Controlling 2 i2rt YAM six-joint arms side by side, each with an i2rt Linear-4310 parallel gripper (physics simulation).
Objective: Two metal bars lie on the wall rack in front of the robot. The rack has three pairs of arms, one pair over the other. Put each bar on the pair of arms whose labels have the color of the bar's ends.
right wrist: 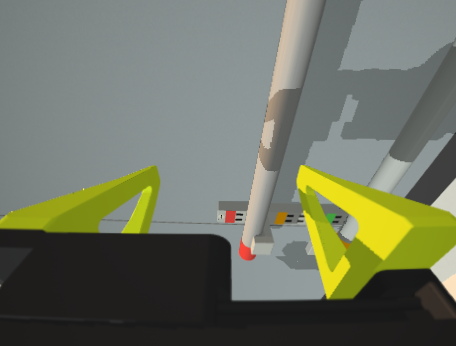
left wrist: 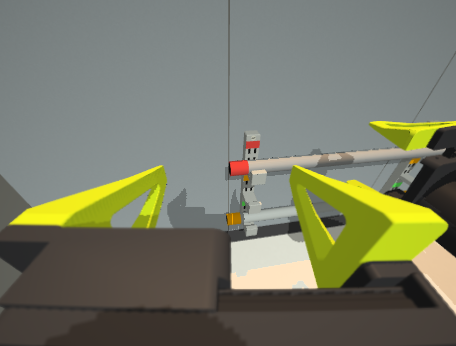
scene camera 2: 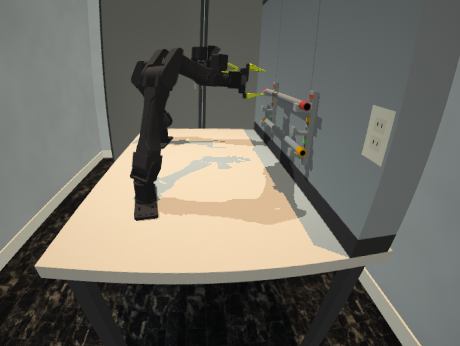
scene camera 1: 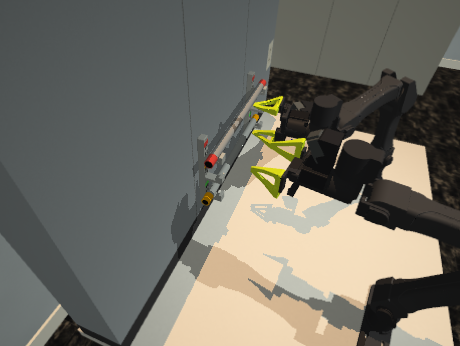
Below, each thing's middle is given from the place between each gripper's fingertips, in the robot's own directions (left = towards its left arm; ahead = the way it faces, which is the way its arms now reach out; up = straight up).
Scene:
I see the red-ended bar [scene camera 1: 218,149] 7 cm to the right of my right hand, 5 cm ahead of it and 4 cm below it. The rest, counted from my right hand: orange-ended bar [left wrist: 281,212] 19 cm below, 7 cm ahead, 6 cm to the right.
My left gripper is now 28 cm to the left of the red-ended bar, 12 cm short of it and 10 cm above it. The rest, counted from my left hand: orange-ended bar 28 cm to the right, 25 cm below, 13 cm ahead.

